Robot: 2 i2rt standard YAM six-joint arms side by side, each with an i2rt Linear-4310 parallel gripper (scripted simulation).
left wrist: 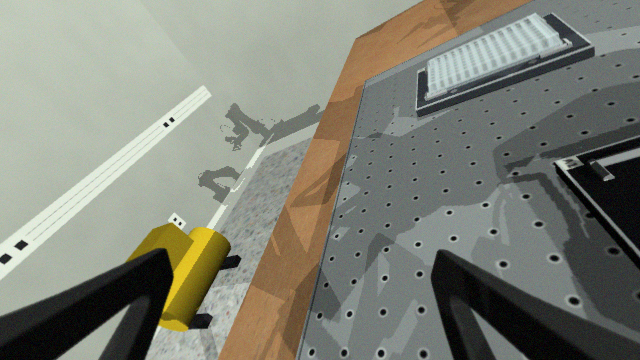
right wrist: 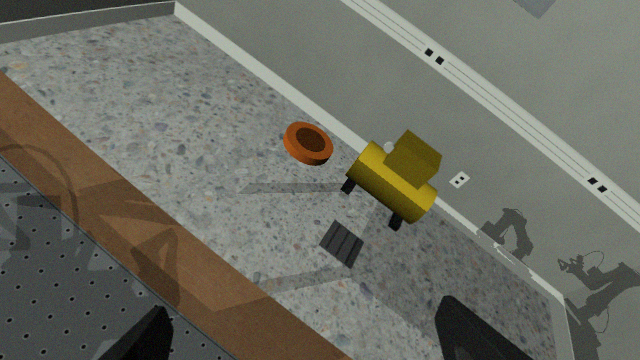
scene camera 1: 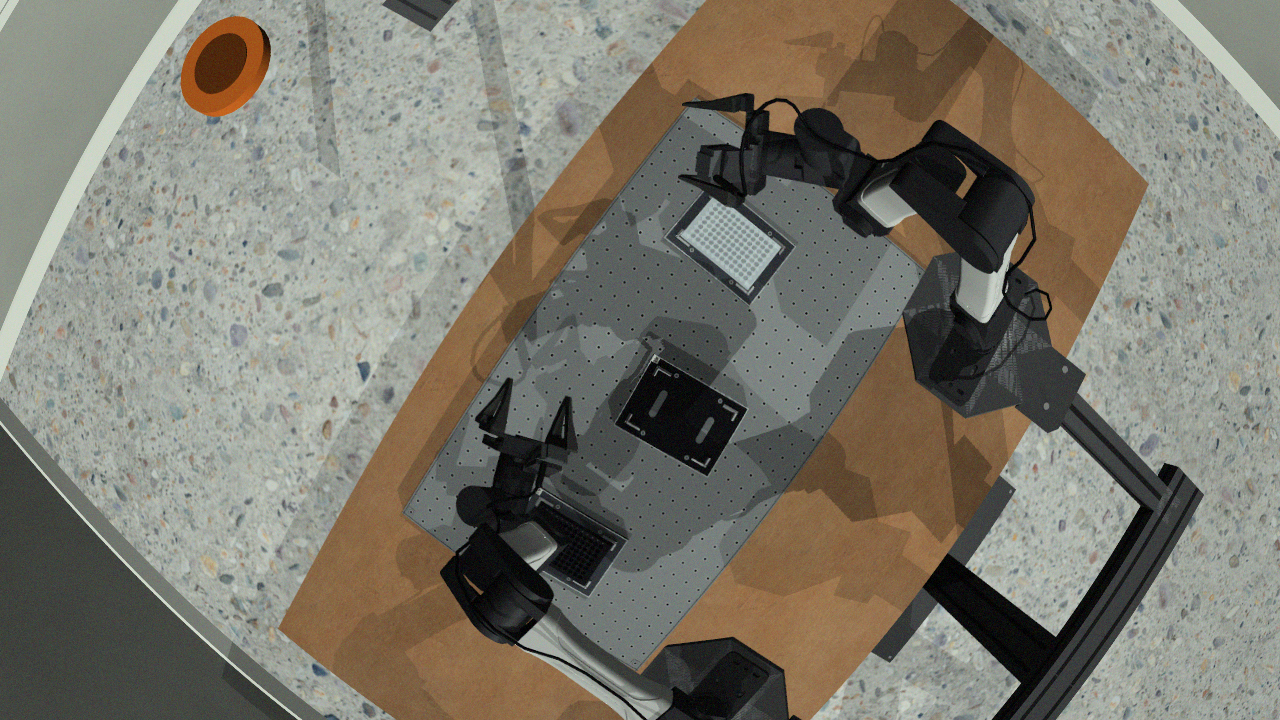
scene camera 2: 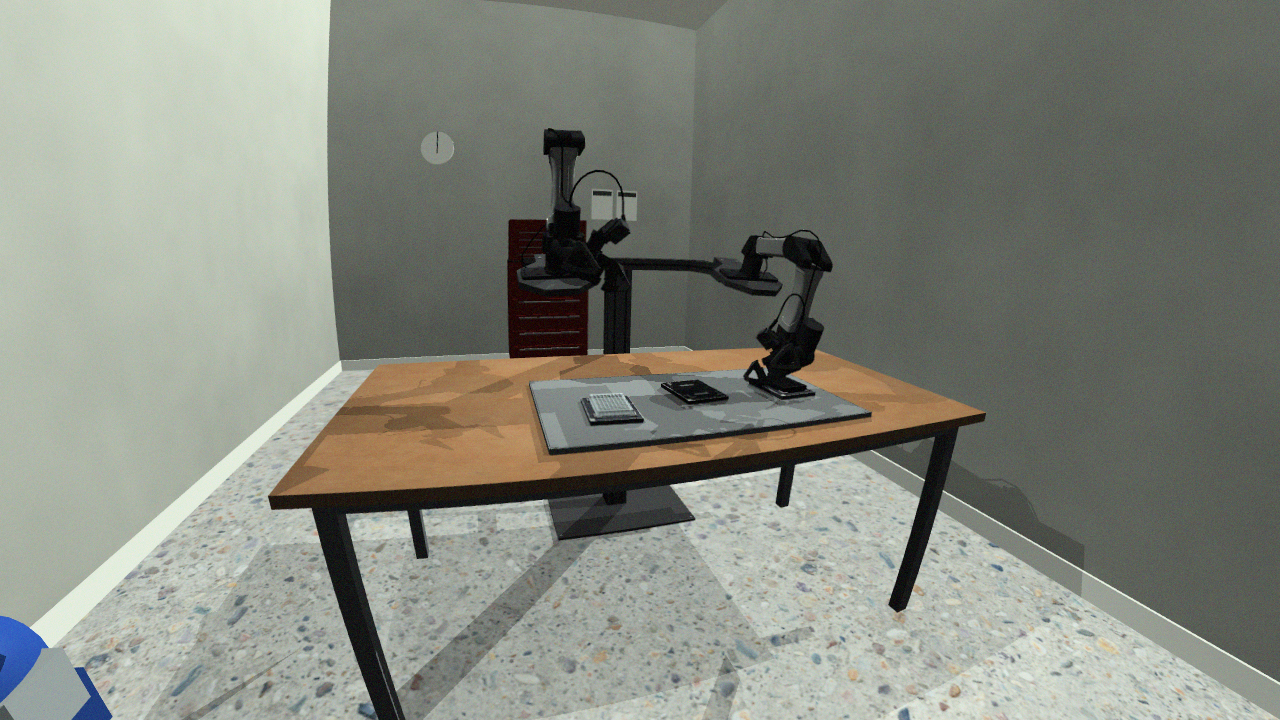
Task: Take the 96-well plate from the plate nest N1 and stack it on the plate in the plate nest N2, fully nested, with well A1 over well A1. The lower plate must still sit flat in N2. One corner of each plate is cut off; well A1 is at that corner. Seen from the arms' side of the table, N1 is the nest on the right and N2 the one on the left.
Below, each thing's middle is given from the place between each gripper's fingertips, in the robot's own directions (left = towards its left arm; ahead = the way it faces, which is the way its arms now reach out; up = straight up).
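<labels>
The black 96-well plate (scene camera 1: 576, 558) is 560 mm to the left of my right hand (scene camera 2: 613, 280), 170 mm behind it and 300 mm below it. Counted from my right hand as well, the black nest (scene camera 1: 689, 403) is 320 mm below, 290 mm to the left and 200 mm behind. As for the clear 96-well plate (scene camera 1: 702, 229), my right hand is now 310 mm above it, 120 mm past it and 40 mm to the right of it.
The black 96-well plate is 190 mm to the left of my left hand (scene camera 1: 539, 387), 160 mm behind it and 90 mm below it. From my left hand, the clear 96-well plate is 340 mm to the right, 100 mm behind and 90 mm below. I see the black nest 80 mm to the right of my left hand, 190 mm behind it and 100 mm below it.
</labels>
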